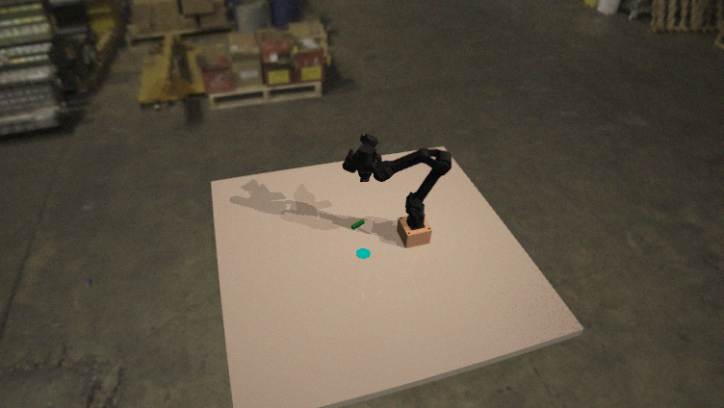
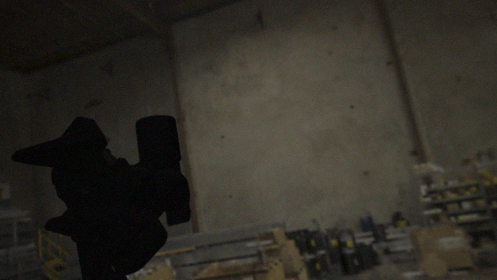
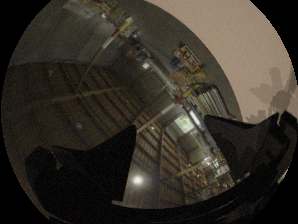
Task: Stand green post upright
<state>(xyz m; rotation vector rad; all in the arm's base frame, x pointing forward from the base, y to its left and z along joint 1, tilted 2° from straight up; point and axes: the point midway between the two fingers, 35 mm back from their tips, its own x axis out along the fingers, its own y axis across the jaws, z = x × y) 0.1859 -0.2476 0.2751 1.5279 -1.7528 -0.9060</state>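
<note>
My gripper tip is now 35 cm above the green post, 14 cm to the right of it and 3 cm short of it. The rest, counted from my gripper tip: cyan circle (36 cm below, 31 cm to the left, 5 cm ahead).
</note>
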